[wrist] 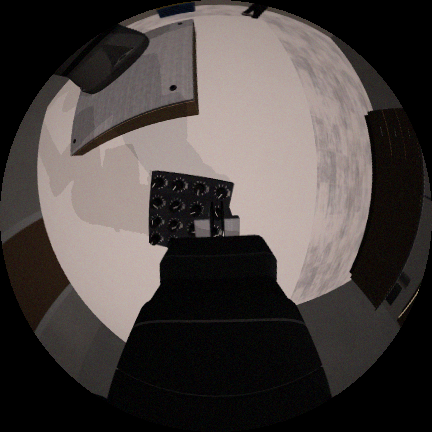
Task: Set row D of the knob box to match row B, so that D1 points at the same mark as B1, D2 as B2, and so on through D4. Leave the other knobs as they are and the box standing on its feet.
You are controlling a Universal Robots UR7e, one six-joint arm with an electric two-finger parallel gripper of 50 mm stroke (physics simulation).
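Seen in the pictures: gripper, between the fingertips: (216,209); arm's base, origin of its link: (113,61).
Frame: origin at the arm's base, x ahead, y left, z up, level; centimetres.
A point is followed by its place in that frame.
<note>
The black knob box (167,194) {x 28.4, y 9.6, z -2.3 cm} lies below the middle of the wrist view, its knobs in a grid of four by four with pale scale marks. Its row letters are too small to read. My gripper (216,209) {x 30.7, y 15.7, z -1.0 cm} reaches over the right part of the box. Its two thin dark fingers are shut on a knob (218,210) {x 30.8, y 15.9, z -1.1 cm} in the right-hand column, second from the top in the view. Top-edge knobs (158,182) {x 26.6, y 9.2, z -0.8 cm} (178,185) {x 27.3, y 11.7, z -0.8 cm} (200,188) {x 28.0, y 14.2, z -0.8 cm} (221,191) {x 28.6, y 16.5, z -0.8 cm} show beyond the fingertips. The finger mounts and gripper body hide part of the box's lower edge and some knobs there.
A grey panel (145,75) {x 10.6, y 8.3, z 0.4 cm} with a wooden edge stands at the upper left, with a dark rounded object (112,57) over its corner. The box rests on a pale table top (250,125) {x 19.8, y 21.6, z -4.6 cm}. A dark brown piece (392,200) is at the far right.
</note>
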